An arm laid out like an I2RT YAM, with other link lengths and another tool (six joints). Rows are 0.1 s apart.
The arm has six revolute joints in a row. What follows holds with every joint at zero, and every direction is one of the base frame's.
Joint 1 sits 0.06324 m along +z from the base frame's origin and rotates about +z.
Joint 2 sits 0.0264 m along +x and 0.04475 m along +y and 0.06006 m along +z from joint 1 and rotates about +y.
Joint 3 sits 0.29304 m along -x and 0.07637 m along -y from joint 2 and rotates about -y.
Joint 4 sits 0.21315 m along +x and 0.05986 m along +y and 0.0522 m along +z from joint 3 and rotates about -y.
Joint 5 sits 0.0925 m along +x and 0.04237 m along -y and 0.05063 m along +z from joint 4 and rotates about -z.
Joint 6 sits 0.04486 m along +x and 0.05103 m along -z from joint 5 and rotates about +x.
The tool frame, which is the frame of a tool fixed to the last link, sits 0.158 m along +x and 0.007 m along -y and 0.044 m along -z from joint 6; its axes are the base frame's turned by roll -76.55, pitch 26.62 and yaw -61.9 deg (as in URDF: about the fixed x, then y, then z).
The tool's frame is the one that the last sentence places.
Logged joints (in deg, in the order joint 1, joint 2, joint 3, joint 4, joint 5, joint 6), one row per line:
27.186 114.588 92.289 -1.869 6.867 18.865
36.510 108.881 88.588 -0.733 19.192 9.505
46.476 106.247 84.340 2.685 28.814 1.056
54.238 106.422 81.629 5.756 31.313 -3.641
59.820 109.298 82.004 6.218 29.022 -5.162
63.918 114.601 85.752 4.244 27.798 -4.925
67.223 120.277 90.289 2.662 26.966 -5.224
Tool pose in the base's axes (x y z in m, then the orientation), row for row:
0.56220 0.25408 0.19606 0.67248 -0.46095 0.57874 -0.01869
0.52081 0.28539 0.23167 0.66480 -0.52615 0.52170 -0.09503
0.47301 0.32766 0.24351 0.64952 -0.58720 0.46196 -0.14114
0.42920 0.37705 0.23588 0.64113 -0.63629 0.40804 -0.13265
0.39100 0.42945 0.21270 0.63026 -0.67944 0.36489 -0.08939
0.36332 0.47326 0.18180 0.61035 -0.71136 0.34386 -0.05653
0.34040 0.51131 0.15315 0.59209 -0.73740 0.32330 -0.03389
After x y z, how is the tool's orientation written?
As a quaternion, w x y z.
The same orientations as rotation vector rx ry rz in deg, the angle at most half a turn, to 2 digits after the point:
-59.47 74.66 -2.41
-68.08 67.51 -12.30
-76.45 60.14 -18.37
-83.12 53.30 -17.33
-89.14 47.87 -11.73
-94.09 45.48 -7.48
-98.26 43.08 -4.52

